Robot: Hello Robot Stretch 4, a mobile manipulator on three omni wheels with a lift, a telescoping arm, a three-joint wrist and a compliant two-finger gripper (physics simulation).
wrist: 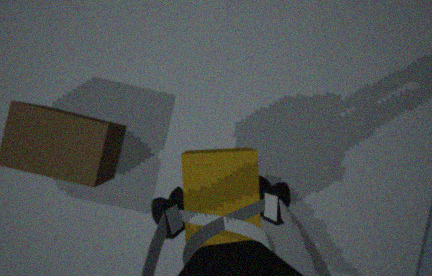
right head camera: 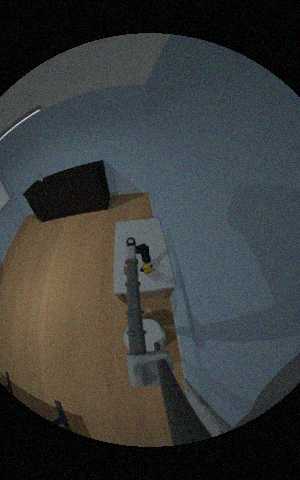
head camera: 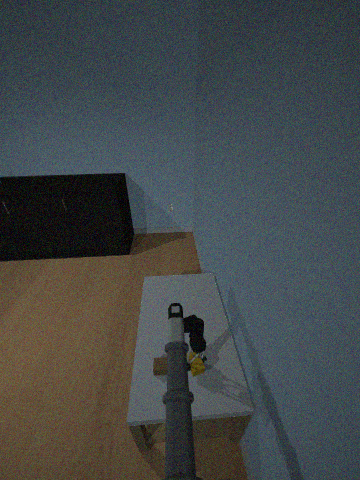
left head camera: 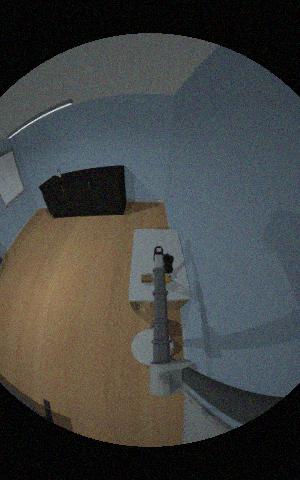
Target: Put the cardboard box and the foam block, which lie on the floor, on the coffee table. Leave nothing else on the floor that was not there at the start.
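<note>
The brown cardboard box [head camera: 160, 366] [left head camera: 146, 278] [right head camera: 125, 270] [wrist: 54, 143] lies on the white coffee table [head camera: 165, 290] [left head camera: 150, 240] [right head camera: 135, 228] [wrist: 200, 45], partly behind the arm in the head view. My gripper [head camera: 196, 358] [wrist: 220, 197] is shut on the yellow foam block [head camera: 198, 369] [left head camera: 168, 279] [right head camera: 147, 269] [wrist: 220, 172], one fingertip on each side of it. The block is over the table top, to the right of the box and apart from it. Its shadow lies off to one side; the exact gap beneath it is hard to judge.
A black cabinet [head camera: 65, 217] [left head camera: 90, 192] [right head camera: 70, 192] stands at the far left. A blue wall [head camera: 280, 250] runs along the table's right side. A round white object [left head camera: 142, 345] [right head camera: 152, 334] is on the floor before the table's near end, partly under the arm.
</note>
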